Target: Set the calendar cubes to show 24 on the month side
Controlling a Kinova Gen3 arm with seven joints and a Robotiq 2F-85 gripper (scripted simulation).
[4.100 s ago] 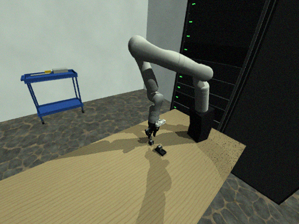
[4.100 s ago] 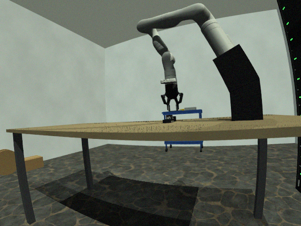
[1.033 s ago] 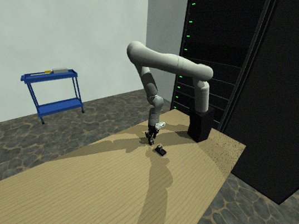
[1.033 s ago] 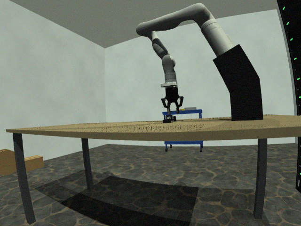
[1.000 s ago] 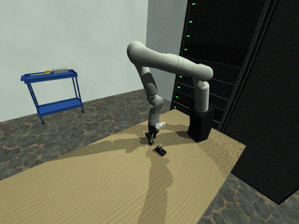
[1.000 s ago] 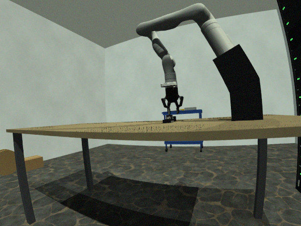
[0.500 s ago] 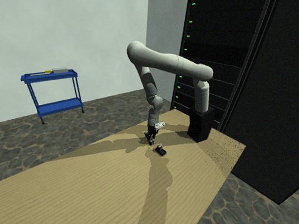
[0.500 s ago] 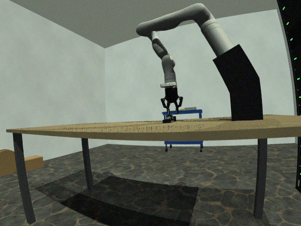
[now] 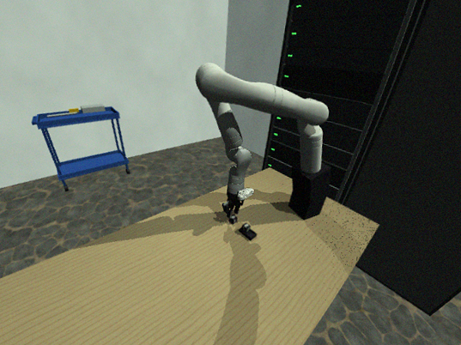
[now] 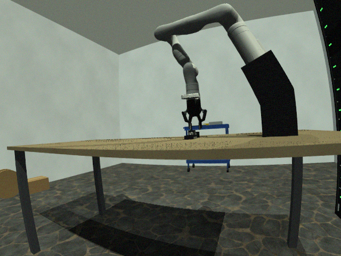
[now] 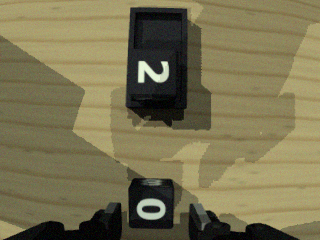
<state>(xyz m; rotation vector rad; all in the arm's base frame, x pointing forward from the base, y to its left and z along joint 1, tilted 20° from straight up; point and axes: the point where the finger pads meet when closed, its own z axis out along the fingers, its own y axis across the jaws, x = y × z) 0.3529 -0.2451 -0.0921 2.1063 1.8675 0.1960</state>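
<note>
The black cube is 4 cm below my hand. The rest, counted from my hand: black tray 11 cm to the left, 5 cm below, 1 cm ahead; black date cube 9 cm to the left, 3 cm below, 1 cm ahead.
</note>
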